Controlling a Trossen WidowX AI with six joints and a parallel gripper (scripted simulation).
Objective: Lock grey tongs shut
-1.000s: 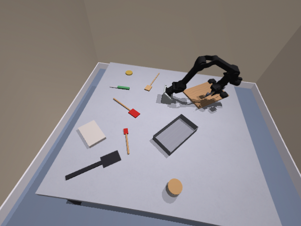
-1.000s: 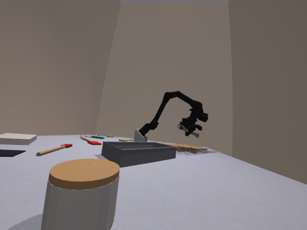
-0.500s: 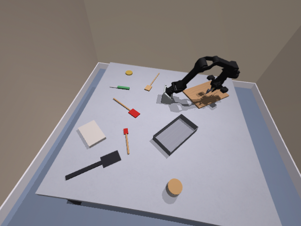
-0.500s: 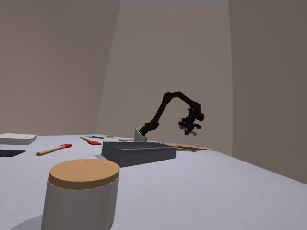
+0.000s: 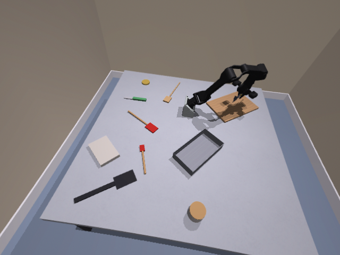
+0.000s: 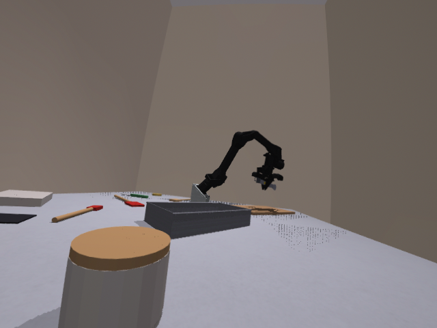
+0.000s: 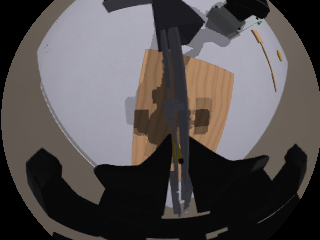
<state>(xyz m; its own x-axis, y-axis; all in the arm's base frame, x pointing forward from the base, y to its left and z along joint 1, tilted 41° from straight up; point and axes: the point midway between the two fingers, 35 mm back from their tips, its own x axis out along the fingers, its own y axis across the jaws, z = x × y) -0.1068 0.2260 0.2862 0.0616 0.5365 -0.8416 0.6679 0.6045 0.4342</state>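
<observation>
Right now the wooden board is 12 cm below my gripper tip and 5 cm behind it. Round my gripper tip: red spatula (66 cm to the right, 29 cm ahead, 12 cm below); then roasting tin (46 cm ahead, 25 cm to the right, 10 cm below); then yellow disc (77 cm to the right, 18 cm behind, 12 cm below).
</observation>
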